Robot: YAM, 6 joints.
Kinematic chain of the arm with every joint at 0, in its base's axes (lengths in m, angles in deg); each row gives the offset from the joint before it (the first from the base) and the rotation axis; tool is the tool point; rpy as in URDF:
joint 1: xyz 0 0 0.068 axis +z
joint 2: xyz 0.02 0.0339 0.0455 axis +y
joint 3: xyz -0.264 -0.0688 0 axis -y
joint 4: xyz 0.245 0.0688 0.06 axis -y
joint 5: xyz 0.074 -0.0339 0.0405 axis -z
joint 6: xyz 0.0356 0 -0.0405 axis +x
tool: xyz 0 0 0 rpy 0 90 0
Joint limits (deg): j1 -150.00..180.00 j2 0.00..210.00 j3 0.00..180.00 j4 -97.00..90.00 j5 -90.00..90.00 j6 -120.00..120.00
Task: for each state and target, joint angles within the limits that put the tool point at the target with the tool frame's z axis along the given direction. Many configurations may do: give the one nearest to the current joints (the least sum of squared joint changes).
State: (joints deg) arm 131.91 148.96 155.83 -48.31 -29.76 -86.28
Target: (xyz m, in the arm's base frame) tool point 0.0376 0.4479 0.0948 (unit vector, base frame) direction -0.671 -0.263 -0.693
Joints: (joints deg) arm 82.34 150.34 123.14 -89.60 -39.06 -86.28
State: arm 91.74 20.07 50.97 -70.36 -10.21 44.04
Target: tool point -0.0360 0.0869 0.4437 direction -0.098 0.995 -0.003
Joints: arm 122.28 35.87 66.31 -30.64 26.65 44.04
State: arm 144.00 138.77 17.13 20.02 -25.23 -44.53
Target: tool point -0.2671 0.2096 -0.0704 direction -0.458 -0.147 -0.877
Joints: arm 139.42 143.19 57.54 11.69 -24.17 -44.53
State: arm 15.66 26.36 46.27 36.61 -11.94 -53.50
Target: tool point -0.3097 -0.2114 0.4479 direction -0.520 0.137 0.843
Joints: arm 36.60 0.11 97.58 14.25 -24.84 -53.50
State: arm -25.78 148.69 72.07 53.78 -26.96 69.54
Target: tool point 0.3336 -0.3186 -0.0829 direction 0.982 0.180 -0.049
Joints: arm -47.42 169.42 86.12 78.04 -57.70 69.54
